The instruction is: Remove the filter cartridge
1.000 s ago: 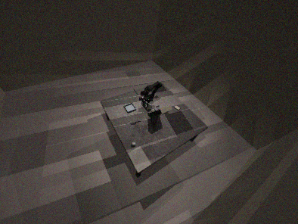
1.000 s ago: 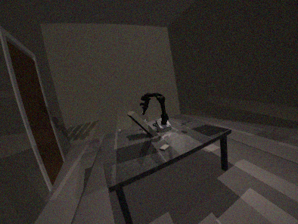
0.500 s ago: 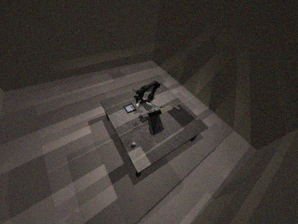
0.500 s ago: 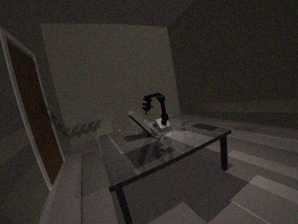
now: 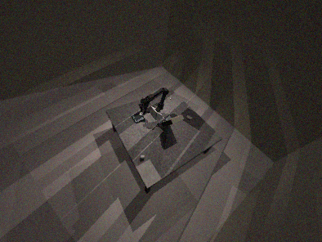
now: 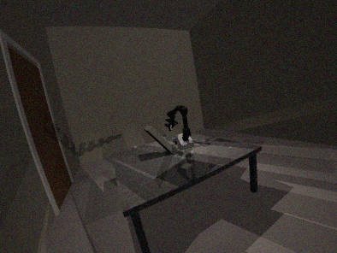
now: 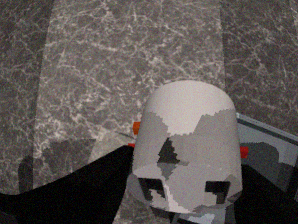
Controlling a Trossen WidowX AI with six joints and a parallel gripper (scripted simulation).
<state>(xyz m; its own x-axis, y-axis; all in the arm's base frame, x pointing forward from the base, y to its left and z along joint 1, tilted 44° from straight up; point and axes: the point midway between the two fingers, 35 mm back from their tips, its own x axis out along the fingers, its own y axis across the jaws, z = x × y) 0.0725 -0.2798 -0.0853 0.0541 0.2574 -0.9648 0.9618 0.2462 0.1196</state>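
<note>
Now: the tray 110 mm behind my gripper tip, 10 mm to the right of it and 200 mm below it. The rest, counted from my gripper tip: round grey filter cartridge: right at my gripper tip; pale block: 180 mm ahead, 750 mm to the left, 200 mm below.
</note>
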